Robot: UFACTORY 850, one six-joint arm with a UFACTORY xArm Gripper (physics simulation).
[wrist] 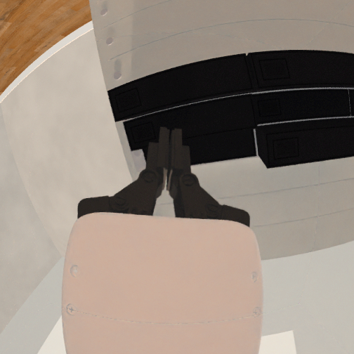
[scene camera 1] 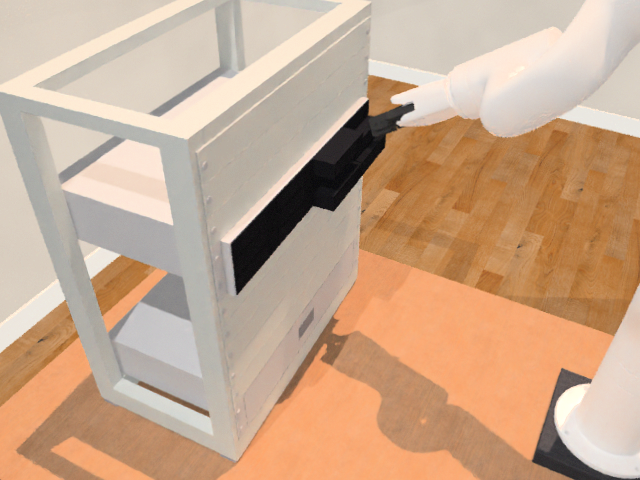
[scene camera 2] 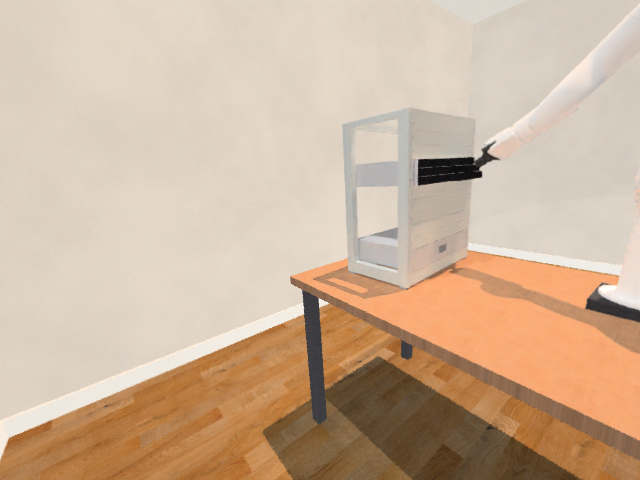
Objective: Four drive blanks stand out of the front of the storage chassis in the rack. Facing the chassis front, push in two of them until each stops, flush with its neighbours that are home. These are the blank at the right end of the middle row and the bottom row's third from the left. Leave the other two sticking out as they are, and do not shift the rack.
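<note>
The black drive-blank front of the storage chassis (scene camera 1: 273, 232) (scene camera 2: 439, 173) faces the robot. The wrist view shows it upside down. My gripper (scene camera 1: 371, 125) (scene camera 2: 477, 165) (wrist: 168, 140) is shut and empty, fingertips at the middle row's right-end blank (wrist: 215, 115). That blank appears slightly out, less than the bottom row's right-end blank (scene camera 1: 376, 148) (wrist: 200, 80); the fingers partly hide it, and contact is hard to tell. The bottom row's third blank (scene camera 1: 330, 198) (wrist: 300, 70) and the top row's third (scene camera 1: 336, 152) (wrist: 312, 145) stick out.
The upright pale rack (scene camera 1: 180, 206) (scene camera 2: 404, 206) stands on the orange table top (scene camera 1: 465, 310) (scene camera 2: 491, 310). Grey units sit inside it. The robot base (scene camera 1: 594, 428) (scene camera 2: 615, 299) is at the right. The protruding third-column blanks lie beside the fingers.
</note>
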